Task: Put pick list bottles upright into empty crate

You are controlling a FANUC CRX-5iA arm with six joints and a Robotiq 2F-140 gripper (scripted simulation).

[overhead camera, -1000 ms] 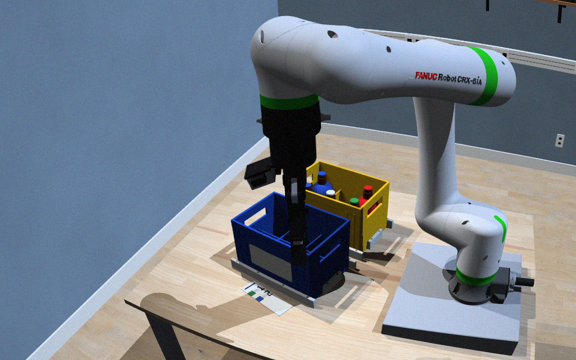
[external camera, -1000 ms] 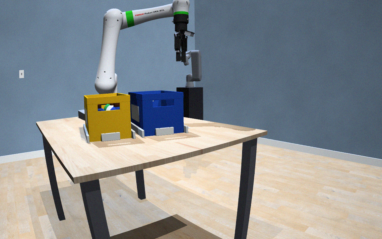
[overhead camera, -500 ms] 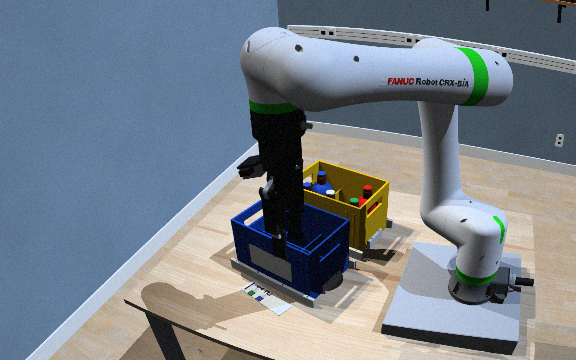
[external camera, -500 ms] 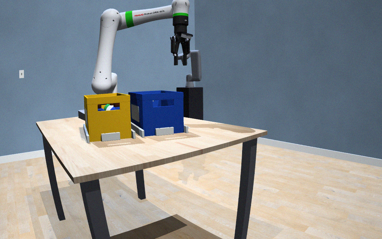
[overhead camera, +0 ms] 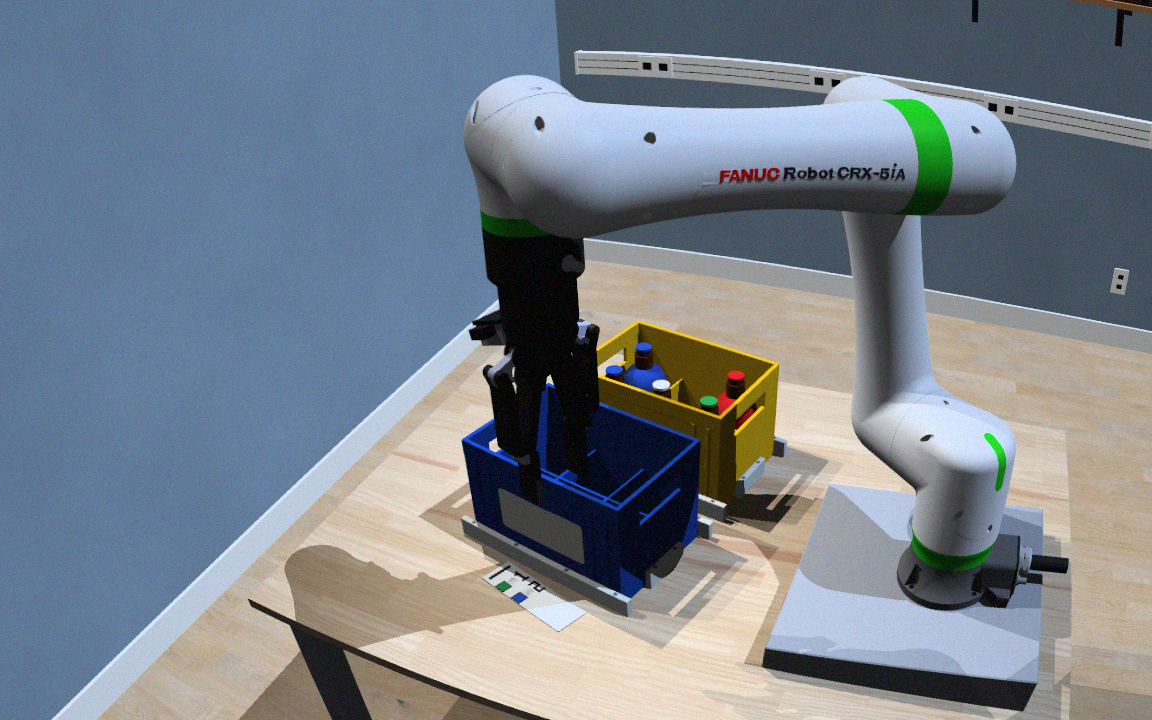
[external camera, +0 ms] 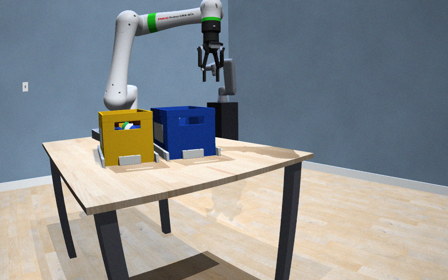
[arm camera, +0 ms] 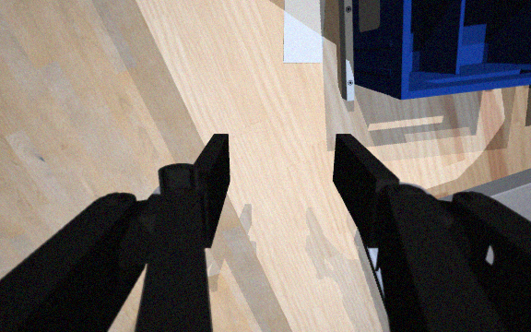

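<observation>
Now: hand 5 cm past the green-label bottle, 40 cm to the left of it and 23 cm above it. Also, from my hand: pick list (10 cm ahead, 9 cm to the right, 31 cm below); blue crate (8 cm ahead, 23 cm to the right, 23 cm below); white-label bottle (4 cm ahead, 42 cm to the right, 23 cm below).
</observation>
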